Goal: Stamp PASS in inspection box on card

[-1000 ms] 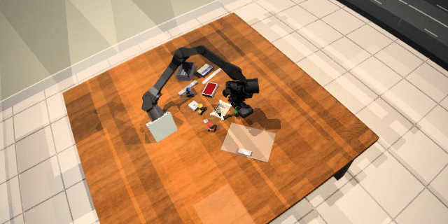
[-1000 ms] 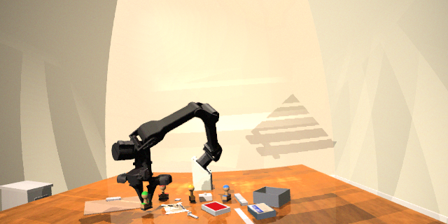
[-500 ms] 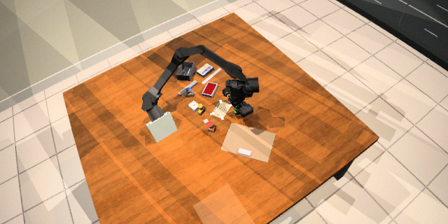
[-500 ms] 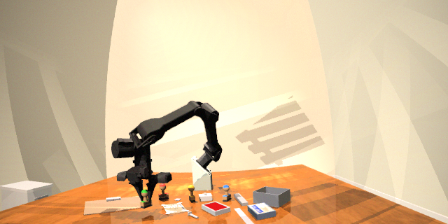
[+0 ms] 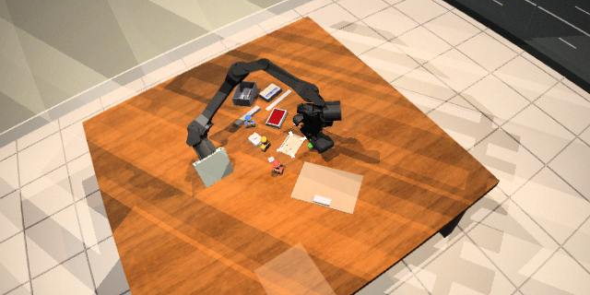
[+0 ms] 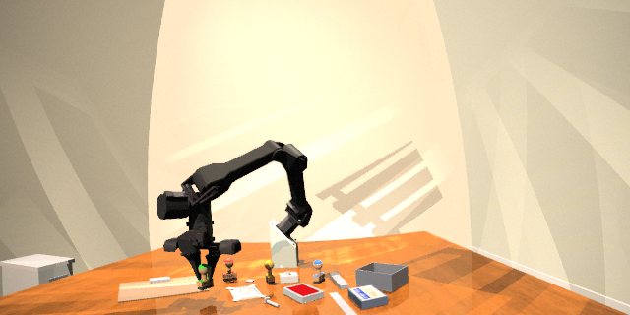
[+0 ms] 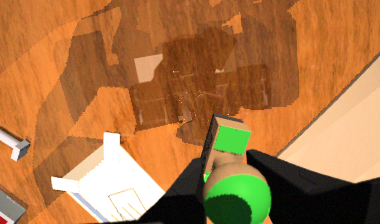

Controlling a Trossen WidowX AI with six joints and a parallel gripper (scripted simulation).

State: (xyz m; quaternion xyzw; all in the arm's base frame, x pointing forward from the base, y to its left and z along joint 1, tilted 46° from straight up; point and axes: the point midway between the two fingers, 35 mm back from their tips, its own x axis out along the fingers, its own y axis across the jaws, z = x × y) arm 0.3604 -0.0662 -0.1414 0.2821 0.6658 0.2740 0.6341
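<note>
The red ink pad is 3 cm behind my gripper tip, 24 cm to the left of it and 4 cm below it. Also, from my gripper tip: red-knobbed stamp: 16 cm behind, 1 cm to the left, 3 cm below; white card: 5 cm behind, 8 cm to the left, 5 cm below; green-knobbed stamp: right at my gripper tip.
</note>
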